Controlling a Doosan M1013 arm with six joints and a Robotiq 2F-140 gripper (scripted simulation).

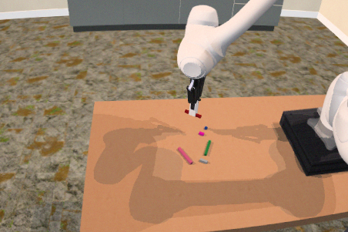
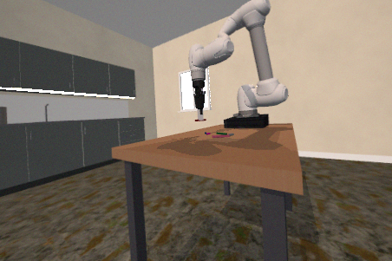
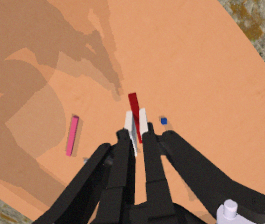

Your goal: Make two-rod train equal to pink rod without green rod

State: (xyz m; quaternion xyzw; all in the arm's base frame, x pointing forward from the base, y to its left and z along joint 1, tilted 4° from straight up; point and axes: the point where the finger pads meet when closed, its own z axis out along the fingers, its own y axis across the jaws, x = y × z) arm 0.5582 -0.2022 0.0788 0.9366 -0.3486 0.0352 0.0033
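My hand is 40 mm past the magenta rod, 30 mm to the right of it and 120 mm above it. Round my hand: blue rod (60 mm behind, 120 mm below); green rod (40 mm behind, 110 mm to the left, 120 mm below); red rod (30 mm below).
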